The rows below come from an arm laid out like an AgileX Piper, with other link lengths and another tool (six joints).
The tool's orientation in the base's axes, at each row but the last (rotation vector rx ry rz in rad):
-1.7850, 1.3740, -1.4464
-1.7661, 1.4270, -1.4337
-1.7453, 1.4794, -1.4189
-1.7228, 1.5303, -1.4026
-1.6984, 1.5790, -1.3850
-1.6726, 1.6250, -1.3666
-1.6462, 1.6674, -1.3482
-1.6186, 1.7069, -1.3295
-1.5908, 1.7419, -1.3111
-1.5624, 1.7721, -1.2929
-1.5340, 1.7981, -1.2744
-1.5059, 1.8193, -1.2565
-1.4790, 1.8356, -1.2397
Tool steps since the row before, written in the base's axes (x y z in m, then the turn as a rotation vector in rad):
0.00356, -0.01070, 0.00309, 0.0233, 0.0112, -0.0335
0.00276, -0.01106, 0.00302, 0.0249, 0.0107, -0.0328
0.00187, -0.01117, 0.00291, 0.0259, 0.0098, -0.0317
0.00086, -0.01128, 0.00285, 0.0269, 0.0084, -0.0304
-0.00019, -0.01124, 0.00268, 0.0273, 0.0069, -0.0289
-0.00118, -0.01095, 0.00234, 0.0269, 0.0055, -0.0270
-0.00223, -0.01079, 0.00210, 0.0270, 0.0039, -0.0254
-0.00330, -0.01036, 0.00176, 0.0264, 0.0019, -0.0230
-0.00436, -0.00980, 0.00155, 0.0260, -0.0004, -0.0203
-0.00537, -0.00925, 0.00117, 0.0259, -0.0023, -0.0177
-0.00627, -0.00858, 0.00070, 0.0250, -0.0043, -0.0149
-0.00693, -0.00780, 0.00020, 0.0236, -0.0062, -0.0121
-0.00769, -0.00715, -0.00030, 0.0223, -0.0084, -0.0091
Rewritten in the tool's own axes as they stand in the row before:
0.01074, 0.00023, 0.00462, -0.0263, 0.0137, 0.0301
0.01103, 0.00032, 0.00416, -0.0257, 0.0126, 0.0315
0.01113, 0.00039, 0.00358, -0.0245, 0.0116, 0.0322
0.01129, 0.00050, 0.00288, -0.0229, 0.0104, 0.0330
0.01133, 0.00069, 0.00216, -0.0210, 0.0094, 0.0331
0.01112, 0.00099, 0.00148, -0.0190, 0.0083, 0.0325
0.01112, 0.00130, 0.00076, -0.0170, 0.0071, 0.0324
0.01088, 0.00170, -0.00003, -0.0143, 0.0057, 0.0315
0.01061, 0.00202, -0.00091, -0.0114, 0.0039, 0.0307
0.01033, 0.00250, -0.00169, -0.0089, 0.0019, 0.0301
0.00992, 0.00304, -0.00239, -0.0062, 0.0000, 0.0288
0.00937, 0.00352, -0.00294, -0.0035, -0.0016, 0.0270
0.00900, 0.00410, -0.00354, -0.0005, -0.0036, 0.0253

